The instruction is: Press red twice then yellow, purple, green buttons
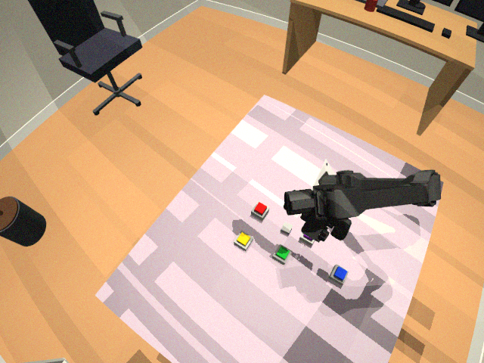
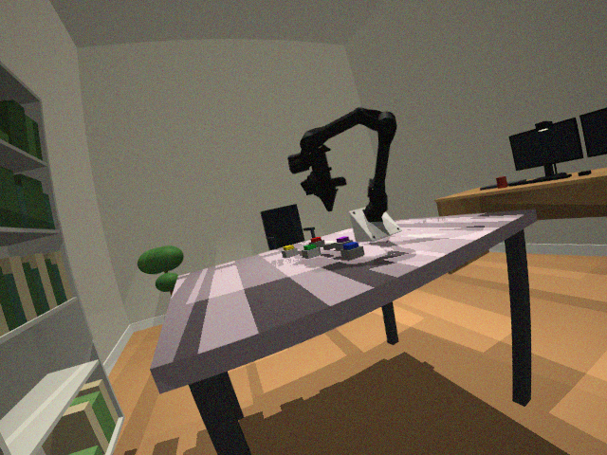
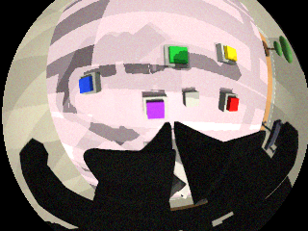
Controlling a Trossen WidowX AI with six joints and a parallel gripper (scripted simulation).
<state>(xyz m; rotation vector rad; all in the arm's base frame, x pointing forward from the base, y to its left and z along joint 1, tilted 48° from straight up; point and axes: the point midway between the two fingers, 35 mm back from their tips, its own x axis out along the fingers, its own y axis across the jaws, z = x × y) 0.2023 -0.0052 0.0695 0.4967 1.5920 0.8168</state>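
Now: gripper tip 20 mm past the purple button, 10 mm to the right of it and 100 mm above it. Round my gripper tip: blue button 30 mm ahead, 170 mm to the left, 100 mm below; green button 90 mm ahead, 20 mm to the right, 100 mm below; small grey block 10 mm ahead, 60 mm to the right, 120 mm below.
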